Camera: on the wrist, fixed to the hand. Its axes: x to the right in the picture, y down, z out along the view.
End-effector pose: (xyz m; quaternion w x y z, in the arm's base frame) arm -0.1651 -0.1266 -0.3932 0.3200 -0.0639 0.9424 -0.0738
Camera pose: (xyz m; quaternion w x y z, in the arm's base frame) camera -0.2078 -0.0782 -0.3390 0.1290 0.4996 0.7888 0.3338
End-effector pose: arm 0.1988 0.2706 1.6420 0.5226 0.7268 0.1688 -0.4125
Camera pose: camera 0.2534 0.3216 1.6808 0.7676 0.5902 -0.1796 0.1738
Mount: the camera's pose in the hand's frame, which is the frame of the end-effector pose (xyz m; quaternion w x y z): -0.0067 0.0408 -0.0734 0.7281 -0.2047 0.1464 0.6376
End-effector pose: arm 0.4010 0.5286 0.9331 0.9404 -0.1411 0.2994 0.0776
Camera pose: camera 0.3465 0.5440 0.8708 0.5625 -0.1157 0.4298 0.6968
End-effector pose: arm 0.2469 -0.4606 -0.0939 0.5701 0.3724 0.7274 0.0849
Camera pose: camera 0.2000 -0.4139 -0.0418 0.3307 0.6058 0.3583 0.6287
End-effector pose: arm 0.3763 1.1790 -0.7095 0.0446 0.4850 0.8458 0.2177
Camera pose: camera 0.3915 1.1673 -0.6275 0.1309 -0.8514 -0.2686 -0.4311
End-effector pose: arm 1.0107 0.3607 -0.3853 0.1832 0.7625 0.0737 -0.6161
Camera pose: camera 1.0899 0.3510 -0.3584 0.6715 0.6549 -0.2796 -0.2051
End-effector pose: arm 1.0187 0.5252 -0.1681 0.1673 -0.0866 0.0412 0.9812
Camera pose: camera 1.0227 0.4766 -0.2368 0.5276 0.2147 0.0911 -0.8169
